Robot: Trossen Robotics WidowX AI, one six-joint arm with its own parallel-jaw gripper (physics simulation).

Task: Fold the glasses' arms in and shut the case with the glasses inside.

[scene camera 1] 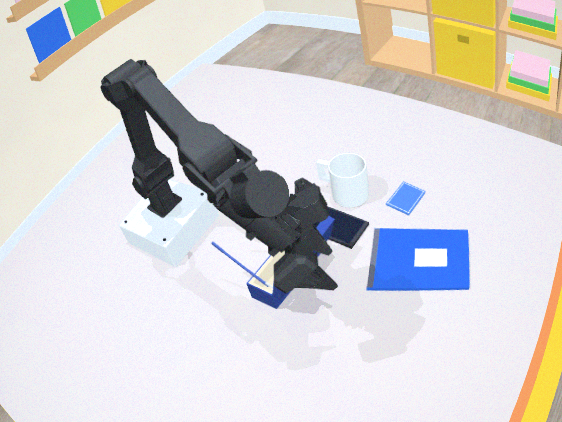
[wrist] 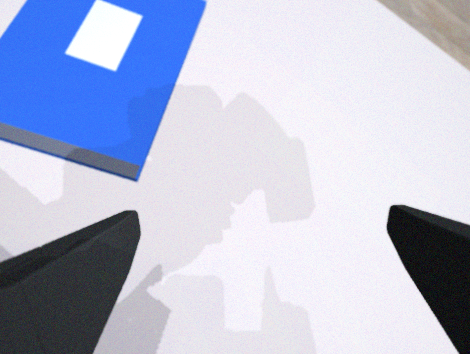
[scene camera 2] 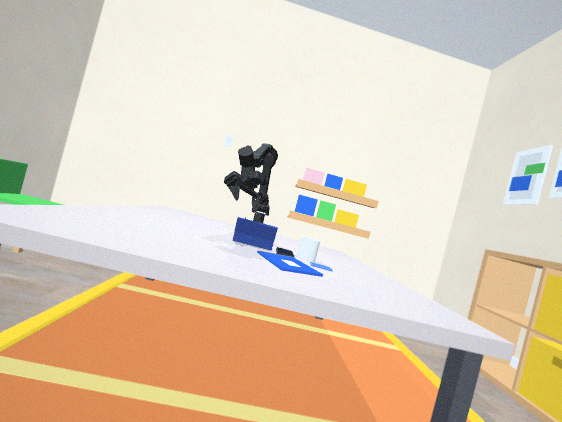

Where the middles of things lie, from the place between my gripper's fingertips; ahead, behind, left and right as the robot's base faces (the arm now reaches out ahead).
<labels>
Right now my hand is 130 mm past the blue glasses case (scene camera 2: 249, 232), 40 mm to the right of it and 100 mm above it. The rest, counted from my hand: white mug (scene camera 1: 348, 177) 180 mm behind, 270 mm to the left, 100 mm below; then blue book with white label (scene camera 1: 401, 259) 60 mm ahead, 200 mm to the left, 150 mm below; then dark phone-like slab (scene camera 1: 347, 229) 160 mm behind, 180 mm to the left, 150 mm below.
</labels>
